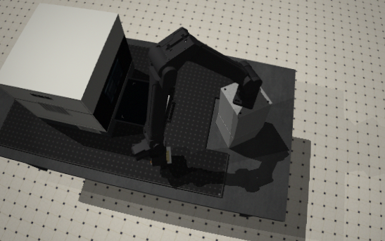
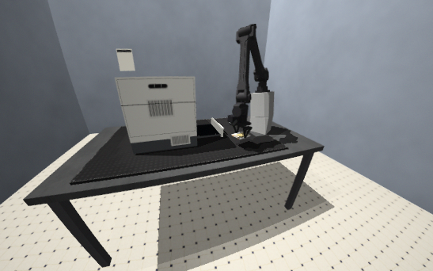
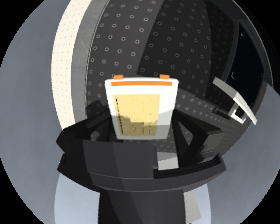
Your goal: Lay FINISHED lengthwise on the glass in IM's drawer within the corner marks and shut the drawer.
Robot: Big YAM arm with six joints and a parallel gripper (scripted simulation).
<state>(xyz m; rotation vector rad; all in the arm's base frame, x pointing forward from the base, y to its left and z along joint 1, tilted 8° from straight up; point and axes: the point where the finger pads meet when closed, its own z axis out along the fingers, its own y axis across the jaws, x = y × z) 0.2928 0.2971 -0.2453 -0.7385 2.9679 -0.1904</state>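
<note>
Now: hand 240 mm short of the imager drawer, 230 mm to the left of it and 40 mm above it. The rest, counted from my hand: finished cassette 10 mm below.
</note>
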